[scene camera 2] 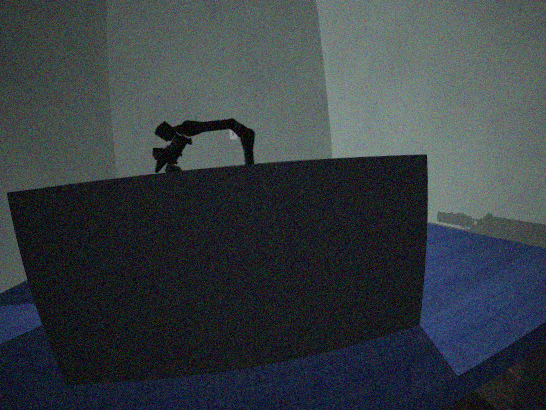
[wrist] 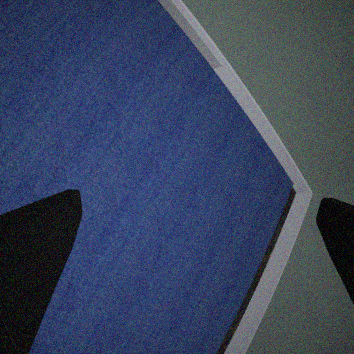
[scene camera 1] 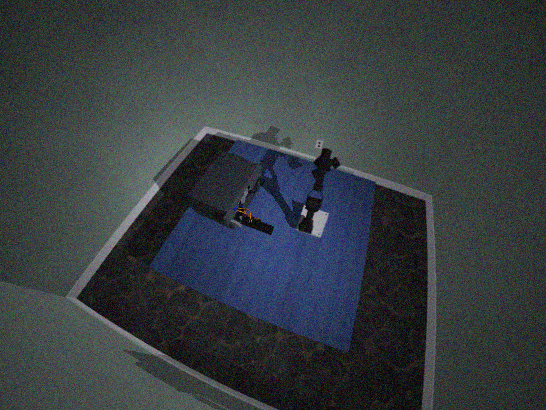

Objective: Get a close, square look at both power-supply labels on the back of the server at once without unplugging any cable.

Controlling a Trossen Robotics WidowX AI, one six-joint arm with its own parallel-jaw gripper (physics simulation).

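Places are measured from the arm's base along level axes (x back, y right, z up), in metres.
Pixels of known places: gripper, fingertip midpoint: (wrist: 203, 206); arm's base at its link origin: (scene camera 1: 306, 224).
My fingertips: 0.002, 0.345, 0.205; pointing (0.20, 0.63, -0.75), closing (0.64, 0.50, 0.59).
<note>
Ahead of a thing's pixels: the offset from my fingertips to its middle, as dx, dy, dz. "*": to the spot under its first point. Level surfaces: height alone.
The dark server (scene camera 1: 225, 182) (scene camera 2: 225, 265) is a large box at the left of the blue mat in scene camera 1. Its back side faces the arm there, small and dim, with orange and blue cables @(* -0.371, -0.508, -0.068) (scene camera 1: 245, 214) at its near end. In scene camera 2 a blank dark face of it hides the back and cables. The power-supply labels cannot be made out in any view. My gripper (scene camera 1: 336, 163) (scene camera 2: 165, 169) (wrist: 203, 206) is open and empty, up in the air beyond the server in scene camera 2. In the wrist view its fingers stand wide apart, and the server does not show.
A black strip @(* -0.246, -0.555, -0.054) (scene camera 1: 260, 226) lies by the cables. The arm stands on a white base plate (scene camera 1: 320, 223) on the blue mat @(dz -0.258) (scene camera 1: 295, 285) (scene camera 2: 485, 280) (wrist: 150, 125). A pale border (scene camera 1: 430, 300) (wrist: 270, 132) runs along the walls. A white socket (scene camera 1: 319, 144) (scene camera 2: 233, 134) is on the wall.
</note>
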